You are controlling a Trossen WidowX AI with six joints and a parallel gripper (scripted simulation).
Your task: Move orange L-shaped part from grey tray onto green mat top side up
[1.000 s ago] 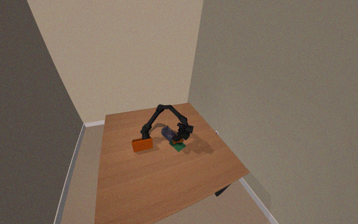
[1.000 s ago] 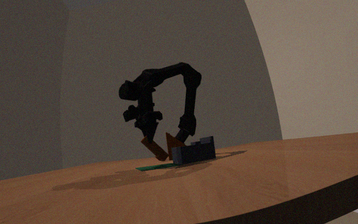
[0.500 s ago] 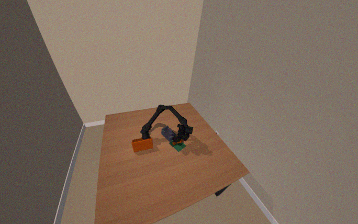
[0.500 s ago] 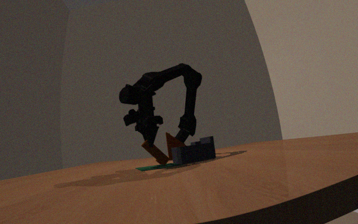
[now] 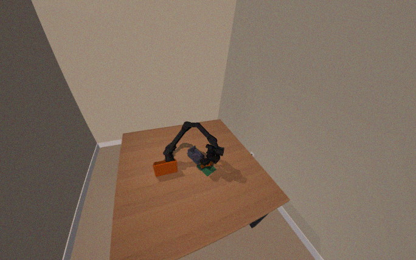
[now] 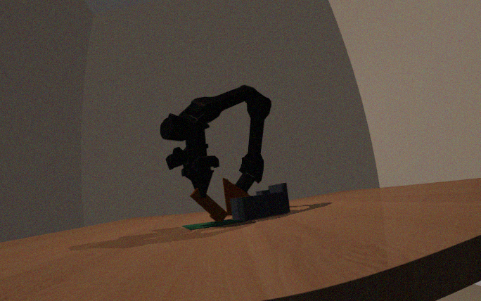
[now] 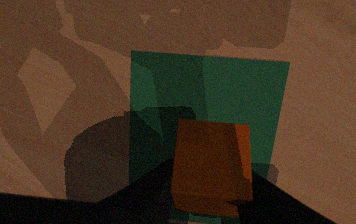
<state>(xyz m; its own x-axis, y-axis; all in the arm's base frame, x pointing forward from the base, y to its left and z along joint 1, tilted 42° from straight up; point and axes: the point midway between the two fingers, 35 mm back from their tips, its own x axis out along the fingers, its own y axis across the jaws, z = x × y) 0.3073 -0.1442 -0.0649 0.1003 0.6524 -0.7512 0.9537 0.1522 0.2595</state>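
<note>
My gripper tip is now 2 cm past the orange L-shaped part, 2 cm to the right of it and 3 cm above it. From my gripper tip the other things lie so: green mat: 1 cm behind, 2 cm to the left, 9 cm below.
</note>
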